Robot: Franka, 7 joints.
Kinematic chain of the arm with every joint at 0, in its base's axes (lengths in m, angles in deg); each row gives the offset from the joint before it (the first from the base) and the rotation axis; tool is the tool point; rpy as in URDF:
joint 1: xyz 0 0 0.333 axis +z
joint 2: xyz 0 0 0 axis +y
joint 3: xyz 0 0 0.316 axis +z
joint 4: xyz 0.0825 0 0 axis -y
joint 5: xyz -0.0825 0 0.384 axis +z
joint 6: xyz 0 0 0 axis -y
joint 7: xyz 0.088 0 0 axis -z
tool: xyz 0 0 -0.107 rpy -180 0 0
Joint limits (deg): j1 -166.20..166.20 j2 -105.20..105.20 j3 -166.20..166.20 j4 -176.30..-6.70 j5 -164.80..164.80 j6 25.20..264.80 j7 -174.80..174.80
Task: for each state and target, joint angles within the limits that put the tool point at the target. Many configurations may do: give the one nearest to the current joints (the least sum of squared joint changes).
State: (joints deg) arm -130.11 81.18 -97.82 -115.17 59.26 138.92 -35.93
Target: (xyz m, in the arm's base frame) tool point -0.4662 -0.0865 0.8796
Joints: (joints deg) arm -112.89 74.77 -137.46 -91.56 59.03 149.58 -35.93
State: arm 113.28 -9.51 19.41 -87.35 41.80 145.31 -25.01
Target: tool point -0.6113 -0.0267 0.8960
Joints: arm 154.64 17.70 41.35 -54.16 38.72 148.97 -25.01
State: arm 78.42 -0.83 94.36 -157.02 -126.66 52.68 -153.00
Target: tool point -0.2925 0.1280 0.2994
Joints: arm 80.97 -1.43 96.82 -171.20 -123.28 49.05 -153.00
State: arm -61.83 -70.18 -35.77 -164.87 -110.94 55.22 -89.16
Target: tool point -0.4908 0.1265 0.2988
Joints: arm -85.92 -82.86 -81.36 -132.35 -114.79 53.96 -89.16
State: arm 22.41 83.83 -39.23 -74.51 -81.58 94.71 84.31
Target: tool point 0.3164 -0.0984 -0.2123
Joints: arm 28.11 95.80 -14.44 -100.01 -74.12 92.59 84.31
